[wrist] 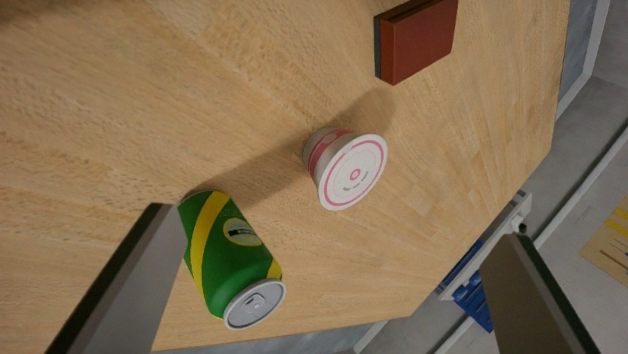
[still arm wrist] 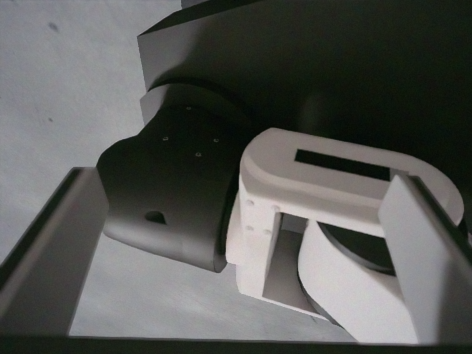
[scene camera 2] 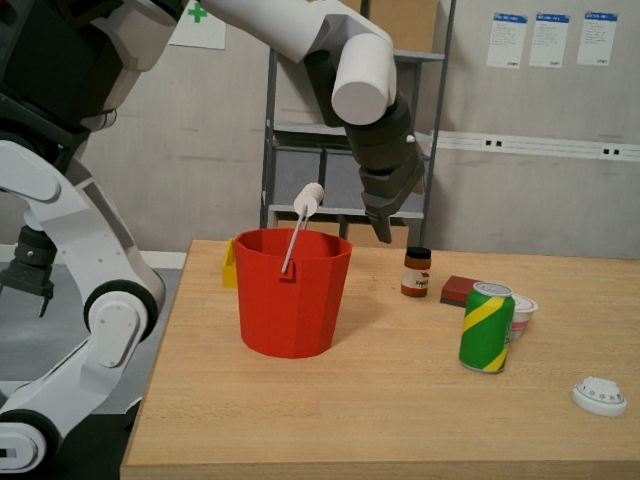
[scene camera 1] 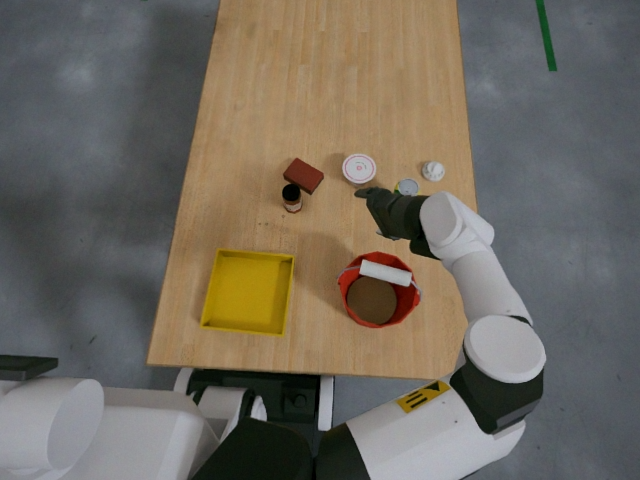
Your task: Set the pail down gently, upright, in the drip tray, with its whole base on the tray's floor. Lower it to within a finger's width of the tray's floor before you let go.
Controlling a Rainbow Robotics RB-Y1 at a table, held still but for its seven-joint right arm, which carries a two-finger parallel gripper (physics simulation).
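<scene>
The red pail [scene camera 1: 409, 298] [scene camera 2: 289, 310] stands upright on the table, to the right of the drip tray in scene camera 1. Its white handle grip [scene camera 1: 385, 272] [scene camera 2: 309, 199] is raised above the rim, a little off the pail's middle. The shallow, square yellow drip tray [scene camera 1: 248, 291] [scene camera 2: 229, 264] is empty; in scene camera 2 the pail hides most of it. My gripper [scene camera 1: 370, 213] [scene camera 2: 383, 236] [wrist: 340, 221] is open, with nothing between its fingers. It hangs above the table beyond the pail, apart from the handle. Neither pail nor tray shows in the wrist view.
Beyond the pail and tray stand a green and yellow can [scene camera 1: 408, 187] [scene camera 2: 486, 328] [wrist: 225, 255], a lidded white cup [scene camera 1: 359, 168] [wrist: 354, 172], a dark-lidded jar [scene camera 1: 292, 198] [scene camera 2: 416, 272], a red-brown block [scene camera 1: 303, 175] [scene camera 2: 460, 290] [wrist: 420, 42] and a white dial [scene camera 1: 433, 171] [scene camera 2: 599, 396].
</scene>
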